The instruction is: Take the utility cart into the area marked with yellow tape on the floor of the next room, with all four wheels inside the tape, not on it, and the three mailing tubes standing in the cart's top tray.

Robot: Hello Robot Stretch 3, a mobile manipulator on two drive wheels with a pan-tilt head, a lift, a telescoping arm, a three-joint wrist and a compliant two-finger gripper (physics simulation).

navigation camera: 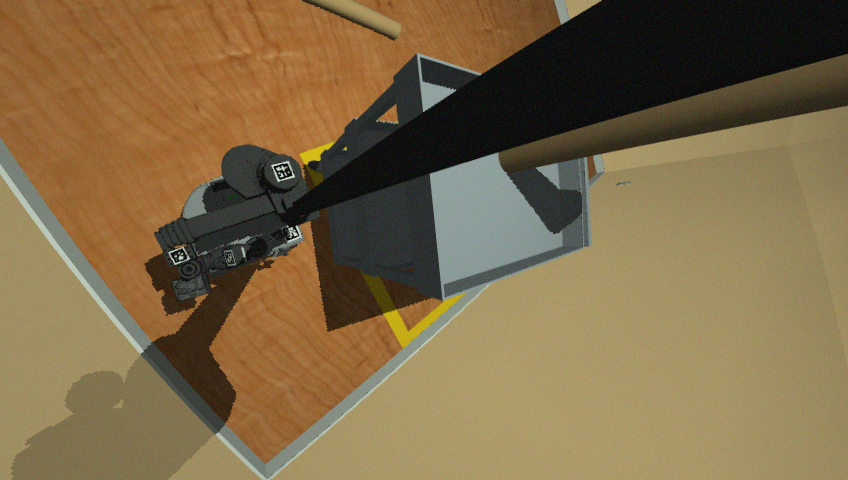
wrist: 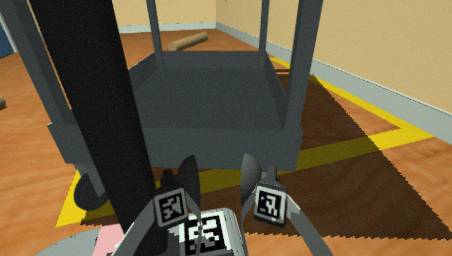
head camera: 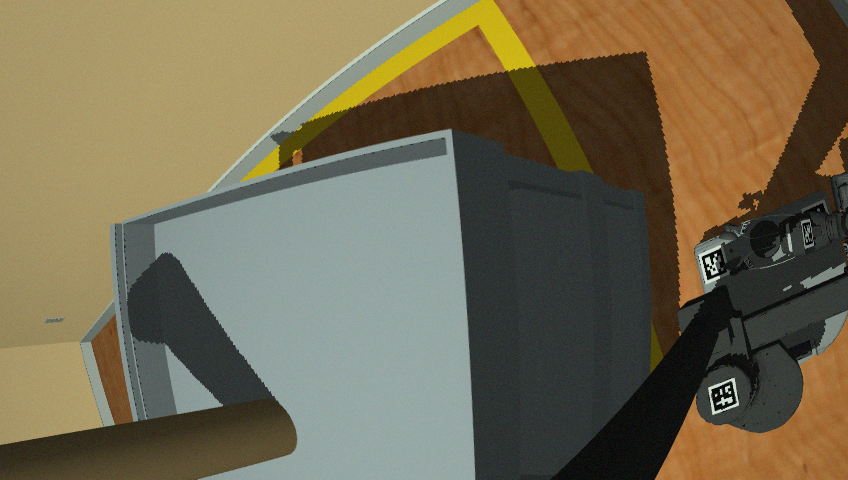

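Where they show: gripper, fingertip midpoint: (navigation camera: 288, 241) (head camera: 721, 251); robot's base, origin of the base link: (navigation camera: 255, 244) (head camera: 763, 239).
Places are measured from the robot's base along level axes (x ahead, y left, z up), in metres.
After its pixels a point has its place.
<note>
The grey utility cart (head camera: 547, 285) {z 0.472, x 0.069, y 0.370 m} (navigation camera: 380, 231) {z 0.472, x 0.080, y 0.345 m} (wrist: 215, 100) stands upright over the yellow tape (head camera: 487, 17) {z 0.001, x 0.760, y 0.464 m} (navigation camera: 393, 317) {z 0.001, x 0.624, y 0.446 m} (wrist: 410, 134). The near tape strip runs under its near edge in the wrist view. One wheel (wrist: 90, 192) is close to the tape corner; whether it touches the tape is unclear, and the other wheels are hidden. One brown mailing tube (head camera: 249, 431) {z 0.870, x -0.017, y 0.594 m} (navigation camera: 654, 127) {z 1.130, x -0.012, y 0.595 m} stands in the light top tray. One tube (wrist: 188, 41) lies on the floor beyond the cart, another (wrist: 1, 102) at the left edge; a floor tube (navigation camera: 357, 16) {z 0.058, x -0.887, y 0.794 m} shows at the navigation view's top. My gripper (wrist: 220, 171) {z 0.291, x 0.017, y 0.098 m} is open, in front of the cart, holding nothing.
Beige walls (head camera: 148, 89) {z 0.634, x 0.770, y 1.071 m} (navigation camera: 684, 356) {z 1.106, x 0.783, y 0.954 m} (wrist: 390, 45) with a grey baseboard (navigation camera: 333, 419) {z 0.071, x 0.874, y -0.045 m} (wrist: 340, 80) run along the far tape side and meet in a corner behind the robot. My base (navigation camera: 196, 202) {z 0.160, x -0.205, y -0.107 m} stands close to the cart. My black mast (wrist: 95, 100) crosses the views.
</note>
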